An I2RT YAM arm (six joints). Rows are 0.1 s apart.
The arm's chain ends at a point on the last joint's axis. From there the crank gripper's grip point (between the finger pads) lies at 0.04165 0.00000 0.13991 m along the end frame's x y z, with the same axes.
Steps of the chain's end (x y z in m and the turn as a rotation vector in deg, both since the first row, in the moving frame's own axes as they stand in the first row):
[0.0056 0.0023 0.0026 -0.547 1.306 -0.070]
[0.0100 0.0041 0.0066 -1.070 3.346 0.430]
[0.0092 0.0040 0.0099 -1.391 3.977 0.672]
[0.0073 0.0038 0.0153 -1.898 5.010 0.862]
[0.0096 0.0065 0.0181 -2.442 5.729 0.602]
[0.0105 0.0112 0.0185 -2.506 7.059 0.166]
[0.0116 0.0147 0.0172 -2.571 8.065 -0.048]
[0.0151 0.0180 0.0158 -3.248 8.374 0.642]
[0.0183 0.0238 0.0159 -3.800 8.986 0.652]
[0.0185 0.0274 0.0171 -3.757 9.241 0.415]
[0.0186 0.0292 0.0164 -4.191 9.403 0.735]
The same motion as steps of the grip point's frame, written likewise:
[0.0088 0.0036 0.0016 -0.547 1.306 -0.070]
[0.0181 0.0070 0.0039 -1.070 3.346 0.430]
[0.0188 0.0079 0.0066 -1.391 3.977 0.672]
[0.0193 0.0091 0.0110 -1.898 5.010 0.862]
[0.0233 0.0129 0.0131 -2.442 5.729 0.602]
[0.0274 0.0173 0.0122 -2.506 7.059 0.166]
[0.0308 0.0208 0.0098 -2.571 8.065 -0.048]
[0.0350 0.0263 0.0080 -3.248 8.374 0.642]
[0.0396 0.0334 0.0074 -3.800 8.986 0.652]
[0.0404 0.0367 0.0083 -3.757 9.241 0.415]
[0.0408 0.0398 0.0073 -4.191 9.403 0.735]

